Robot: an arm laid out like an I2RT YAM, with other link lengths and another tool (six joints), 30 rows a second.
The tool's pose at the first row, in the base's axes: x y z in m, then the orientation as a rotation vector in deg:
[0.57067 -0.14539 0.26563 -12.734 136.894 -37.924]
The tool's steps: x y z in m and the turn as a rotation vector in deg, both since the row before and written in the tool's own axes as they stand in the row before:
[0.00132 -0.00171 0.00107 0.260 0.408 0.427]
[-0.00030 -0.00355 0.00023 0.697 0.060 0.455]
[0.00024 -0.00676 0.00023 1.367 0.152 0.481]
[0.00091 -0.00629 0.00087 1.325 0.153 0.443]
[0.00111 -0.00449 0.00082 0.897 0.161 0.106]
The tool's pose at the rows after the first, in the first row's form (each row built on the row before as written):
[0.57030 -0.14771 0.26508 -11.992 137.167 -38.139]
[0.57062 -0.15076 0.26690 -11.130 136.937 -38.769]
[0.57037 -0.15672 0.27010 -9.925 136.525 -40.198]
[0.56987 -0.16271 0.27235 -8.783 136.115 -41.589]
[0.56918 -0.16718 0.27363 -8.223 135.899 -42.633]

